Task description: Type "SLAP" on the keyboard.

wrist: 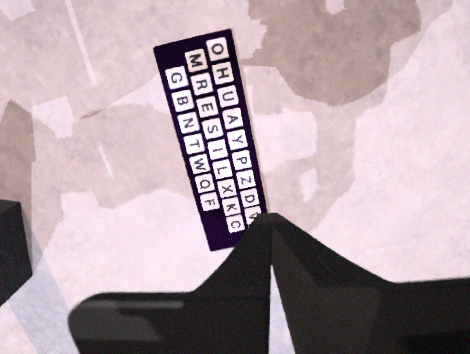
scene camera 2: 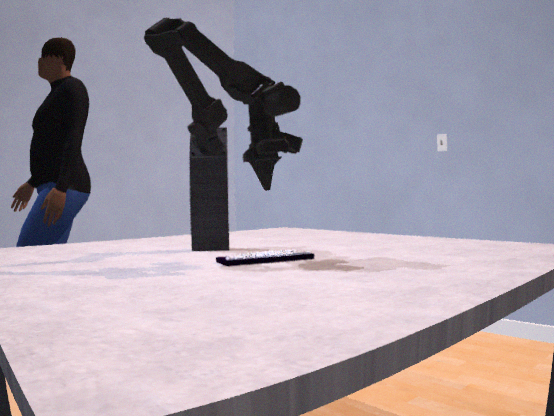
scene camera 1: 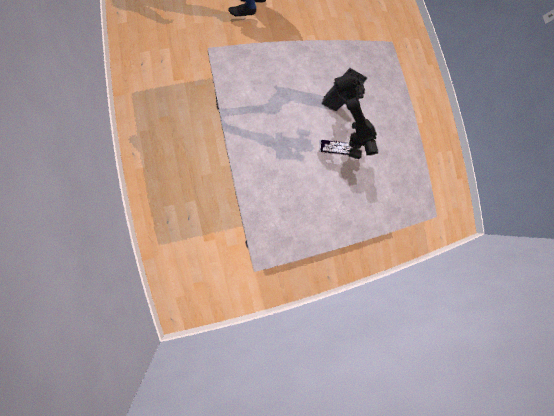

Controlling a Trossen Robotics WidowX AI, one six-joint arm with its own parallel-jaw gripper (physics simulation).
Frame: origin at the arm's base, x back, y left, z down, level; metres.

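Seen in the pictures: gripper, fingertip midpoint: (wrist: 267,222) (scene camera 2: 267,190) (scene camera 1: 349,145); arm's base at its link origin: (scene camera 2: 206,141).
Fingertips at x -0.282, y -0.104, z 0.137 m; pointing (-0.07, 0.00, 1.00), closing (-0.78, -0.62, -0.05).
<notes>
Offsets run from my fingertips to a thing's top centre. Level surfaces: height alone.
The dark keyboard {dy +0.014, dx +0.020, dz +0.141 m} (scene camera 1: 334,146) (scene camera 2: 266,257) (wrist: 200,125) lies flat with white letter keys in three rows. In the wrist view the S key {dy +0.037, dx +0.007, dz +0.141 m} (wrist: 212,129) and L key {dy +0.001, dx +0.027, dz +0.141 m} (wrist: 221,170) are in the middle row; the A key {dy +0.031, dx -0.013, dz +0.141 m} (wrist: 231,119) and P key {dy -0.004, dx +0.007, dz +0.141 m} (wrist: 241,160) are in the right row. My gripper (scene camera 1: 355,154) (scene camera 2: 268,189) (wrist: 267,222) is shut and empty, pointing down, well above the keyboard and touching no key. In the wrist view its tips cover part of the V key and the keyboard's lower right corner.
The grey table {dz +0.159 m} (scene camera 1: 300,220) (scene camera 2: 200,325) carries the keyboard and the arm's dark base column (scene camera 2: 210,200), which stands behind the keyboard in scene camera 2. A person (scene camera 2: 60,130) stands beyond the table at the left. Arm shadows fall across the table.
</notes>
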